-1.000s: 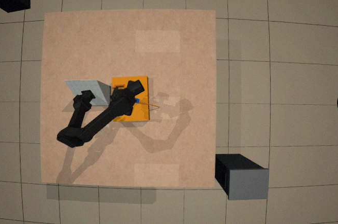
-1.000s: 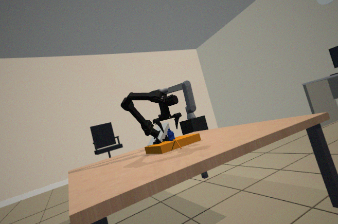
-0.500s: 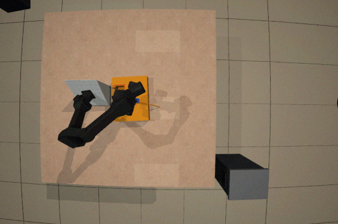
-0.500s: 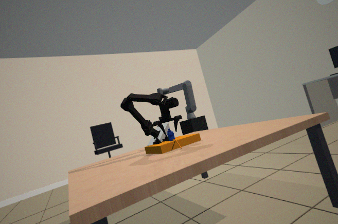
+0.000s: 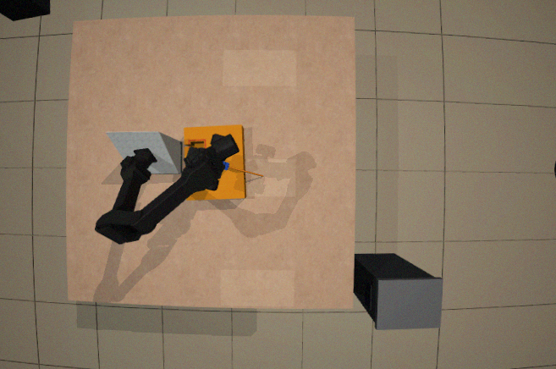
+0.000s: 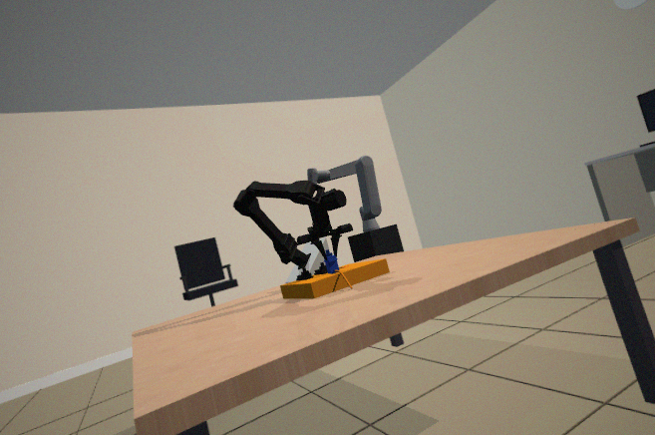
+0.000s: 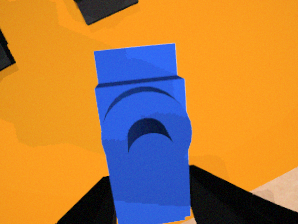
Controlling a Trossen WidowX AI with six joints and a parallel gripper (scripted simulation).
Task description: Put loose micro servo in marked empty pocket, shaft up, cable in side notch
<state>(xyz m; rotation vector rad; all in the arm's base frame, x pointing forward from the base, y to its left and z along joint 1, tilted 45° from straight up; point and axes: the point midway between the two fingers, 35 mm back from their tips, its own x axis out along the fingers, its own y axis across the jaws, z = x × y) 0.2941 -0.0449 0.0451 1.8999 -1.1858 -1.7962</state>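
The orange deck is 7 cm below my gripper tip and 2 cm to the left of it.
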